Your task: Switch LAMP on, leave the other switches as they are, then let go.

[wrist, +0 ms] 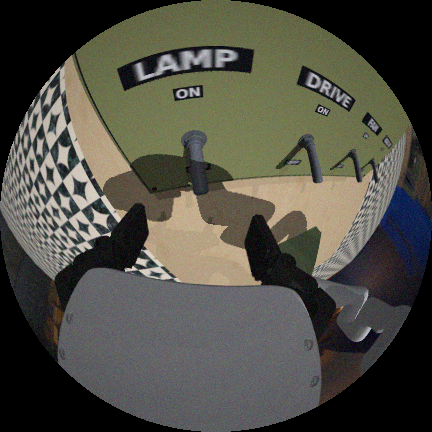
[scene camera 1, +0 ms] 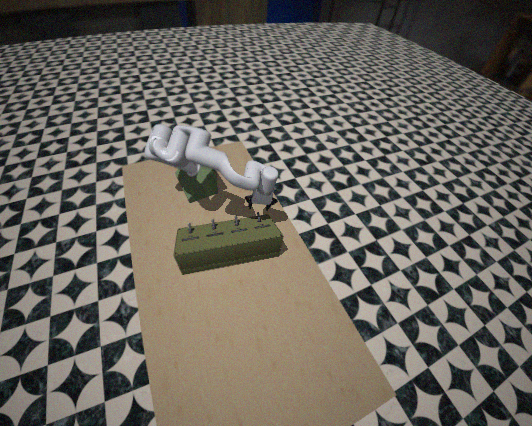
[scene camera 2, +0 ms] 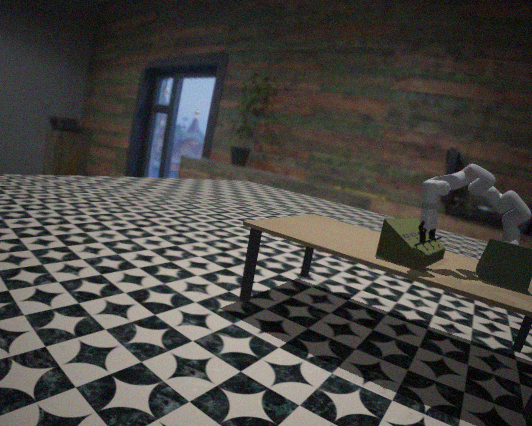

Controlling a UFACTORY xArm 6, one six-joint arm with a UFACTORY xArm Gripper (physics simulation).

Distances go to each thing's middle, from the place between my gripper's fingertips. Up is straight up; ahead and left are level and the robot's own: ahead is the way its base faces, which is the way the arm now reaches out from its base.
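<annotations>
The olive-green switch box (scene camera 1: 205,247) is 220 mm to the right of my hand, 60 mm ahead of it and 60 mm below it. And then the lamp lever (wrist: 197,170): my hand is 30 mm above it, 30 mm short of it and 20 mm to the left of it.
</annotations>
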